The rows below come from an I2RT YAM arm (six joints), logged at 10 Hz.
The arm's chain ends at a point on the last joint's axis. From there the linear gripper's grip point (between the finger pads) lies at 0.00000 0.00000 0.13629 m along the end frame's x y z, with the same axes.
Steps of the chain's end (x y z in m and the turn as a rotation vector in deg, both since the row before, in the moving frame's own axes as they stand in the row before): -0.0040, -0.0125, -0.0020, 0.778, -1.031, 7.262; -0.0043, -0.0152, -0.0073, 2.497, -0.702, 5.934; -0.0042, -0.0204, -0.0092, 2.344, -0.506, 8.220; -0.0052, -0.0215, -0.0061, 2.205, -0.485, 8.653; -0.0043, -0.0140, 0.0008, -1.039, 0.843, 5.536; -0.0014, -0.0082, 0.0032, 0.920, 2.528, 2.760; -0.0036, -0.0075, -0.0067, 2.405, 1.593, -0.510; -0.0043, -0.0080, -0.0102, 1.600, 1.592, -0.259
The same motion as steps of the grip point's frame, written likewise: -0.0063, -0.0145, -0.0020, 0.778, -1.031, 7.262; -0.0057, -0.0212, -0.0074, 2.497, -0.702, 5.934; -0.0050, -0.0260, -0.0093, 2.344, -0.506, 8.220; -0.0060, -0.0268, -0.0062, 2.205, -0.485, 8.653; -0.0024, -0.0114, 0.0008, -1.039, 0.843, 5.536; 0.0047, -0.0102, 0.0030, 0.920, 2.528, 2.760; 0.0002, -0.0132, -0.0069, 2.405, 1.593, -0.510; -0.0005, -0.0118, -0.0103, 1.600, 1.592, -0.259
